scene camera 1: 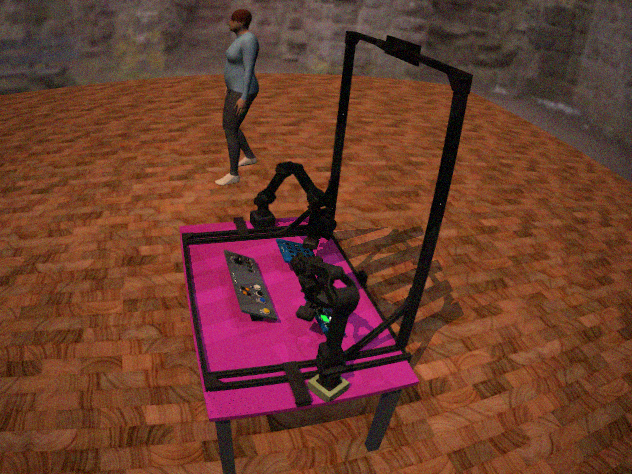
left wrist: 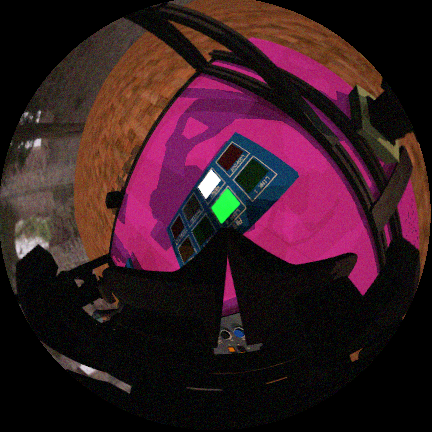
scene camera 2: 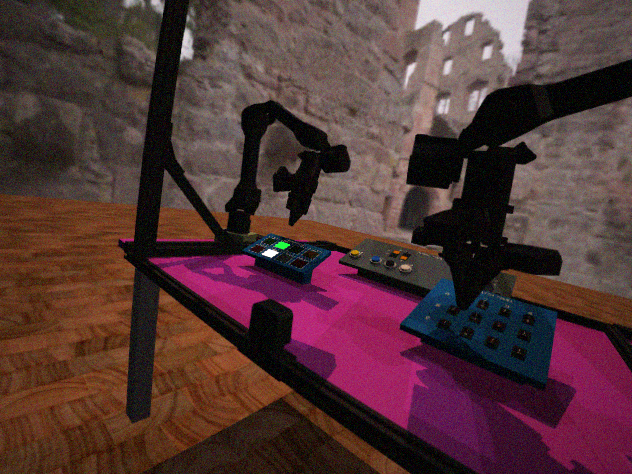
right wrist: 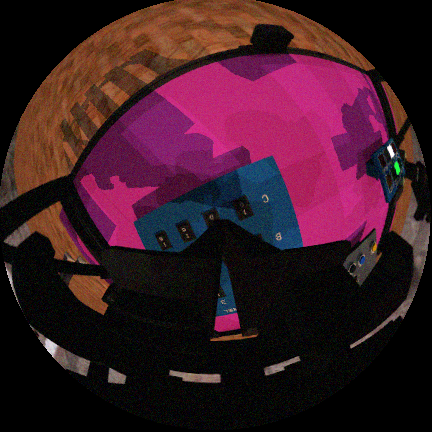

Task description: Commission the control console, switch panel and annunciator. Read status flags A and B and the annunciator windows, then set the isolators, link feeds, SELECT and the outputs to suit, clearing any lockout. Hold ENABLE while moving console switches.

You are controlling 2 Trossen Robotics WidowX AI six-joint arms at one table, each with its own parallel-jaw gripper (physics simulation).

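Frame: origin at the left arm's base, x right, y ahead, z up, level; metres.
Seen in the pictures: left gripper, fingertip midpoint: [scene camera 1: 320, 309] [left wrist: 225, 232] [scene camera 2: 290, 225]; right gripper, fingertip midpoint: [scene camera 1: 311, 250] [scene camera 2: 462, 309] [right wrist: 221, 224]; left arm's base, link origin: [scene camera 1: 329, 381] [scene camera 2: 237, 231]; right arm's base, link origin: [scene camera 1: 262, 213].
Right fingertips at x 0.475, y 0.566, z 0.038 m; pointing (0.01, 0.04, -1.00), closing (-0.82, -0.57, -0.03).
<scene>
Pixels of each thing's top centre, then the offset from my right fingertips to it. "pt": a spot on its surface instead. Level surfaces: height alone.
- blue switch panel, surface height: dz -0.029 m
- blue annunciator, top centre: [left wrist: 206, 221] [scene camera 2: 289, 241] [scene camera 1: 323, 311] dx -0.260, dy -0.324, dz +0.000 m
- grey console, surface spot: [scene camera 2: 426, 278] pt dx -0.313, dy +0.010, dz -0.028 m
- magenta table, surface height: dz -0.078 m
The blue switch panel [scene camera 2: 502, 352] [right wrist: 280, 200] carries rows of black rocker switches. My right gripper [scene camera 2: 463, 306] [right wrist: 221, 224] is shut and empty, its tips at or just over the panel's switches near the lettered edge; contact cannot be told. The blue annunciator [scene camera 2: 306, 272] [left wrist: 280, 175] [right wrist: 385, 187] has one green and one white window lit; the others are dark. My left gripper [scene camera 2: 292, 222] [left wrist: 225, 232] is shut and empty, above the annunciator. The grey console [scene camera 1: 255, 275] [scene camera 2: 426, 278] has yellow, blue, black and white buttons and orange-lit parts. Its far end is partly hidden in scene camera 2.
A black frame [scene camera 1: 443, 188] [scene camera 2: 153, 153] rises from the magenta table [scene camera 1: 224, 346] [scene camera 2: 357, 326]. Black rails run along the table's edges. A small black block [scene camera 2: 270, 326] stands at the near rail in scene camera 2. A person [scene camera 1: 242, 66] stands on the floor beyond the table.
</scene>
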